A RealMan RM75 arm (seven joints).
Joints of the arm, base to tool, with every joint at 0 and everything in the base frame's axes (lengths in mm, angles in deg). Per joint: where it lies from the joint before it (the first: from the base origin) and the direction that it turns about. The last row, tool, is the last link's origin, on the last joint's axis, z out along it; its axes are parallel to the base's.
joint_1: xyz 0 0 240.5 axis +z
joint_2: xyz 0 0 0 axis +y
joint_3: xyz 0 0 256 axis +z
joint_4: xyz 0 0 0 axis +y
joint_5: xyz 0 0 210 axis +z
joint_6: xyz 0 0 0 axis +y
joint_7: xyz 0 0 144 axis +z
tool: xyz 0 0 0
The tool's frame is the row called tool.
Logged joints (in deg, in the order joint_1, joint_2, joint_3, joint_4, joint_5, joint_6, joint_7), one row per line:
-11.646 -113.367 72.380 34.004 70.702 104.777 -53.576
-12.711 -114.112 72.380 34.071 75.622 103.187 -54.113
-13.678 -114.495 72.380 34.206 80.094 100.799 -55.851
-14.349 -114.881 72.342 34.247 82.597 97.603 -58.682
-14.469 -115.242 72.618 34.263 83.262 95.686 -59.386
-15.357 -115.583 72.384 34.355 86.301 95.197 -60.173
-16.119 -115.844 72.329 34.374 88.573 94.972 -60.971
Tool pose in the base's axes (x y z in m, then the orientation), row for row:
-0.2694 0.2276 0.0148 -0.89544 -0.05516 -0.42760 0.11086
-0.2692 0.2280 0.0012 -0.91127 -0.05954 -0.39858 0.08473
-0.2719 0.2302 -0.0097 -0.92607 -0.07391 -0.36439 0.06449
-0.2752 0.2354 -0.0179 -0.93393 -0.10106 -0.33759 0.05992
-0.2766 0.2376 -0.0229 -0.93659 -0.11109 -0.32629 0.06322
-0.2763 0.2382 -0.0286 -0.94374 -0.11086 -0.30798 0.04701
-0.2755 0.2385 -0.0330 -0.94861 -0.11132 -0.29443 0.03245
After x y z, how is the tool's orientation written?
As a quaternion, x y z w.
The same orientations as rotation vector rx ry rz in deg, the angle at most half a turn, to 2 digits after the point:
-150.71 -9.28 -71.97
-155.73 -10.17 -68.11
-160.18 -12.78 -63.03
-161.98 -17.53 -58.55
-162.12 -19.23 -56.48
-164.97 -19.38 -53.84
-167.31 -19.63 -51.93

